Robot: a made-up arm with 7 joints.
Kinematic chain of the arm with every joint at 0, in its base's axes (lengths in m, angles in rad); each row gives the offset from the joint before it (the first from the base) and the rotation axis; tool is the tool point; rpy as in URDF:
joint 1: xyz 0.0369 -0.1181 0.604 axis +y
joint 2: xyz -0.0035 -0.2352 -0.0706 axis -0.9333 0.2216 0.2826
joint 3: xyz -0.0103 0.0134 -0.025 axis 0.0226 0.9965 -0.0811
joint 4: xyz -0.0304 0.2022 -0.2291 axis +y
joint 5: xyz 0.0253 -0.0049 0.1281 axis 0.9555 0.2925 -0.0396
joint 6: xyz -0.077 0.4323 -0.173 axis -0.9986 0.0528 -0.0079
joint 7: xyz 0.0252 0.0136 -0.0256 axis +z
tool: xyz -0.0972 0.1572 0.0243 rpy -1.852 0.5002 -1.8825
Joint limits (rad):
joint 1: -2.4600..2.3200
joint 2: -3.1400..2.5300
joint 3: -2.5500..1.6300
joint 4: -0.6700..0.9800
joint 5: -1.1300..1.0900
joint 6: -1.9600..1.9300
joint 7: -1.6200..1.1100
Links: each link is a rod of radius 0.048 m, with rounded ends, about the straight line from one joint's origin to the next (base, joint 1, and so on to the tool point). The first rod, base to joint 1, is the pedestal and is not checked.
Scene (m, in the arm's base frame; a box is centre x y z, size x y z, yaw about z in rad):
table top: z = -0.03
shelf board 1: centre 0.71 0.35 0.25 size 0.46 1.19 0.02 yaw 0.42
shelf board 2: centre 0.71 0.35 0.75 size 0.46 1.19 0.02 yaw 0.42
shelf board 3: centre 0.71 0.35 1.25 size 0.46 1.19 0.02 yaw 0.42
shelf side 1: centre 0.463 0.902 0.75 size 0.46 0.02 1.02 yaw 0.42
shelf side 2: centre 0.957 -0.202 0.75 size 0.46 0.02 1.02 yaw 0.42
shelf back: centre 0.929 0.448 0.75 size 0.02 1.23 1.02 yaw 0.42
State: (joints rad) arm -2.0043 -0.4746 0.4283 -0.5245 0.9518 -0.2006 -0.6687
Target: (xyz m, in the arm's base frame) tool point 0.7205 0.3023 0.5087
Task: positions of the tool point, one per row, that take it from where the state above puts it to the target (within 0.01 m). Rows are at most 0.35 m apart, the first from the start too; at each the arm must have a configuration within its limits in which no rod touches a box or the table.
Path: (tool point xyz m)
1: -0.1892 0.3748 0.3681
2: 0.1068 0.4863 0.4234
3: 0.4305 0.4615 0.4723
4: 0.7205 0.3023 0.5087

